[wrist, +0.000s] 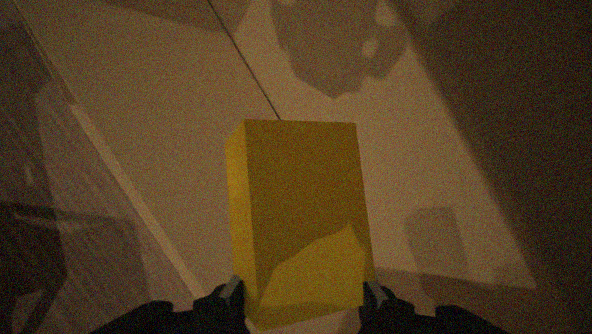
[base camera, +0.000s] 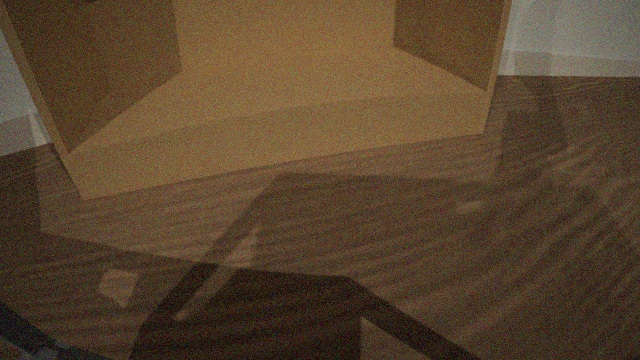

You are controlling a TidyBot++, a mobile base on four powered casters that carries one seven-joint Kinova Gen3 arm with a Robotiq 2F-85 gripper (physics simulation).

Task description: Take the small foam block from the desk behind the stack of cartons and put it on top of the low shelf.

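Places are measured from the arm's base along level axes (x ahead, y left, z up), in millimetres.
Where they show: gripper, fingertip midpoint: (wrist: 302,294).
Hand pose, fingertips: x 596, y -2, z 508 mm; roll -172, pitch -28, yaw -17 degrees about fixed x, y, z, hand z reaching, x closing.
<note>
After its pixels a point has its place.
My gripper (wrist: 302,294) {x 596, y -2, z 508 mm} is shut on the small foam block (wrist: 305,190) {x 598, y 51, z 535 mm}, a yellow block that juts forward from between the two black fingertips in the wrist view. The block is held above a flat light-brown surface (wrist: 150,115) {x 575, y 213, z 183 mm} with a thin dark seam. This looks like the top of the low shelf, though the view does not settle it. In the base view the low shelf (base camera: 280,135) {x 542, y 87, z -344 mm} stands ahead as an open tan wooden unit; its top is out of that view. The desk and the stack of cartons cannot be made out.
In the wrist view the surface's pale edge (wrist: 125,182) {x 520, y 190, z -297 mm} runs diagonally at the left, with the wood floor (wrist: 100,240) {x 424, y 51, z -397 mm} beyond it. Shadows lie across the surface. In the base view a pale wall (base camera: 590,30) {x 1272, y -1022, z -195 mm} stands behind the shelf, and dark shadows cross the floor (base camera: 425,225) {x 417, y -127, z -397 mm}.
</note>
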